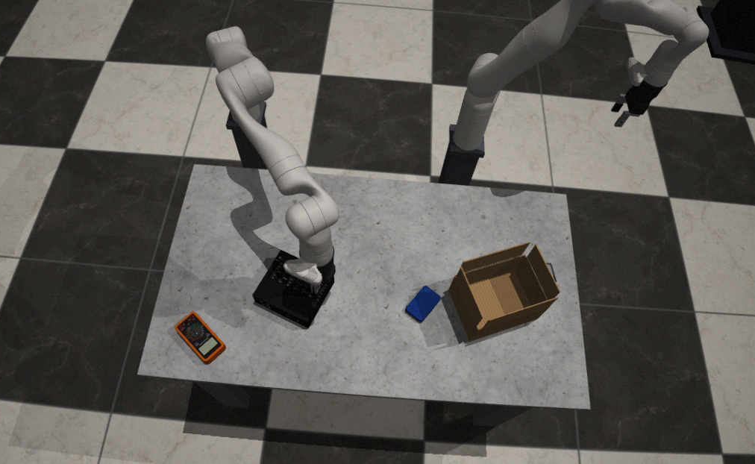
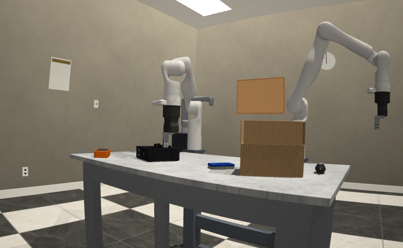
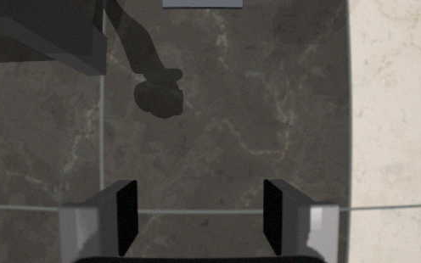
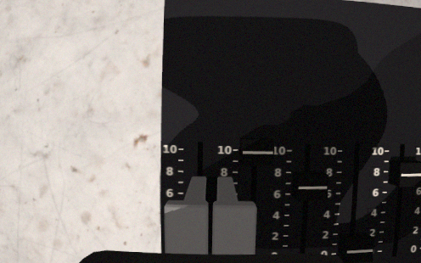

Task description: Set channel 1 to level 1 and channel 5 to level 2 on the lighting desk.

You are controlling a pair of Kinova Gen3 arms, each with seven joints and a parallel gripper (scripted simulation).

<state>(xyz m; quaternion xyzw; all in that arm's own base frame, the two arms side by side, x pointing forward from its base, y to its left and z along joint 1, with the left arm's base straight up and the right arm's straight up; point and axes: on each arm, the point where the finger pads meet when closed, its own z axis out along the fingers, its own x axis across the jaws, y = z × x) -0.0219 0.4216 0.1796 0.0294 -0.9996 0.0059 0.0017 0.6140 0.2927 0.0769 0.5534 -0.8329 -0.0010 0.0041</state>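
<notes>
The channel 1 fader is 10 mm behind my right hand, 10 mm to the left of it and 10 mm below it. Also, from my right hand: channel 3 fader 10 mm behind, 40 mm to the right, 10 mm below; channel 2 fader 10 mm ahead, 20 mm to the right, 10 mm below; channel 4 fader 40 mm behind, 50 mm to the right, 10 mm below.
</notes>
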